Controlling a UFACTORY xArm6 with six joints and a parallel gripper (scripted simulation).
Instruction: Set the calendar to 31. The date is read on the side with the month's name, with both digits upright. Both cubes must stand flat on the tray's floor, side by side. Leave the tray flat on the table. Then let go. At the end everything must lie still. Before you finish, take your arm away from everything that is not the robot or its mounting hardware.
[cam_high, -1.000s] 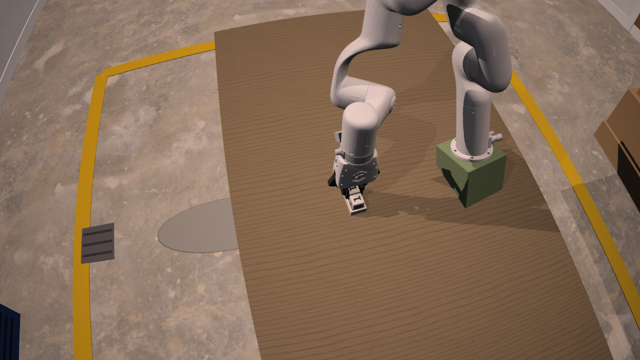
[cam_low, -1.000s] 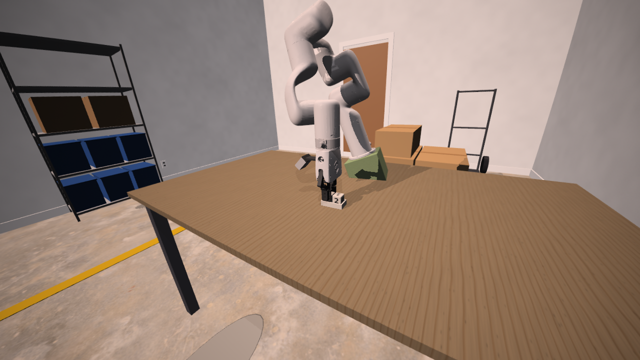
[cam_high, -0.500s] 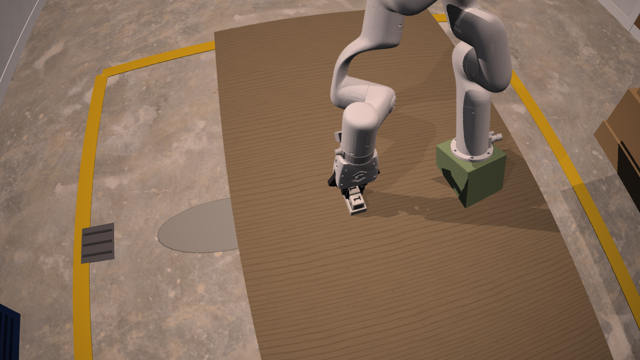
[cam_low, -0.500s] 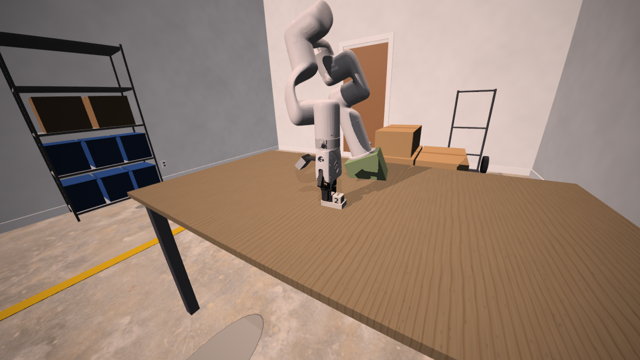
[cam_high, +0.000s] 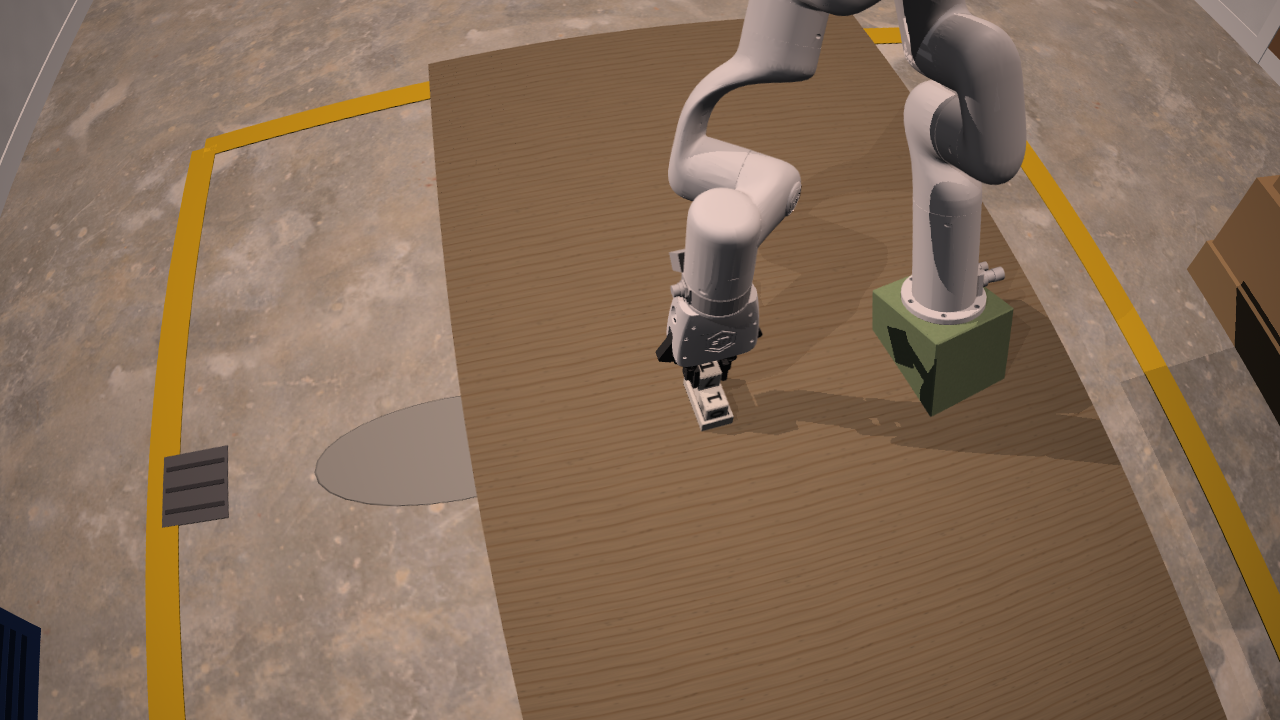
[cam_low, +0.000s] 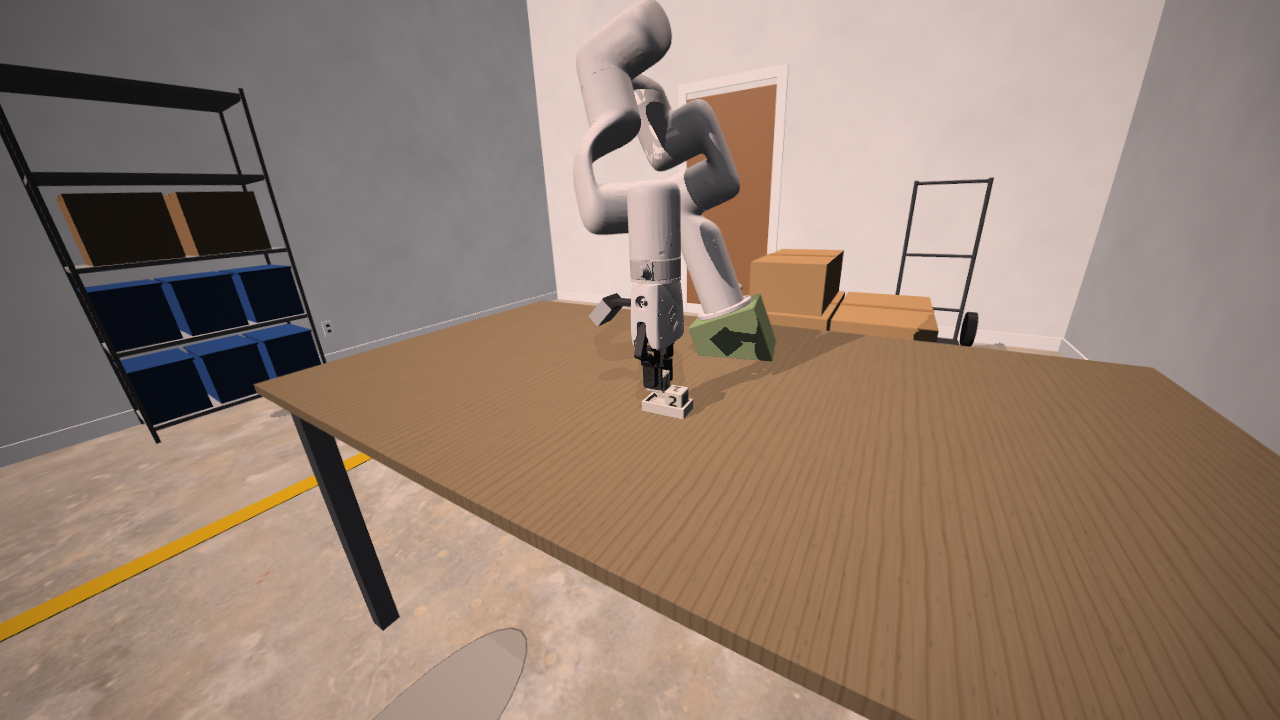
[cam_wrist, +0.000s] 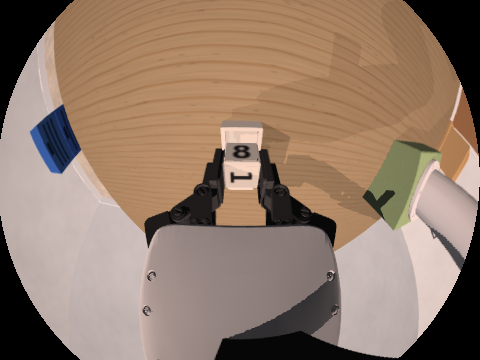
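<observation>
The cube lies 40 mm below my hand and 30 mm to the left of it. Round my hand: tray: 50 mm below, 20 mm to the left.
</observation>
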